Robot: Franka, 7 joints.
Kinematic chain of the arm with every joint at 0, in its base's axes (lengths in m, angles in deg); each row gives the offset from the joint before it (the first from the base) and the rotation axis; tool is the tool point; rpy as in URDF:
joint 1: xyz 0 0 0.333 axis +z
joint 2: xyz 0 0 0 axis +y
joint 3: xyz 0 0 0.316 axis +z
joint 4: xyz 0.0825 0 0 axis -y
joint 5: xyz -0.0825 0 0.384 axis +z
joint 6: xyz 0 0 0 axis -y
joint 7: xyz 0.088 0 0 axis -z
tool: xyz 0 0 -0.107 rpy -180 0 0
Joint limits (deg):
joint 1: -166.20..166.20
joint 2: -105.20..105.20
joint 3: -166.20..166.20
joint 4: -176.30..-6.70
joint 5: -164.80..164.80
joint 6: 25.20..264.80
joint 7: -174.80..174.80
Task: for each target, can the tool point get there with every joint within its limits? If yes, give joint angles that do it. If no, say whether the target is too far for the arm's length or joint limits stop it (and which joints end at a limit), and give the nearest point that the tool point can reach.
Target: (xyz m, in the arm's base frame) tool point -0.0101 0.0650 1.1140
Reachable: yes | joints -36.65 -23.01 37.24 -27.45 101.64 204.51 -98.86
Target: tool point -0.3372 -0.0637 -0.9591
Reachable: no: too far | nearest point -0.3045 -0.0651 -0.3600 | short by 0.600 m
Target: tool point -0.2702 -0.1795 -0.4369
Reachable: no: joint limits stop it (at a limit: joint 2) | nearest point -0.2658 -0.1766 -0.3596 | short by 0.078 m
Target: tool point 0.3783 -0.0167 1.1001
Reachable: yes | joints 31.22 9.63 -48.64 -35.72 2.81 160.15 4.44
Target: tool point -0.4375 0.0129 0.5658
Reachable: yes | joints 76.08 44.18 131.74 -139.10 -122.09 63.99 6.81
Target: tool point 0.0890 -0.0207 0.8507
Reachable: yes | joints -112.99 -88.84 9.53 -132.21 -87.83 141.85 115.37
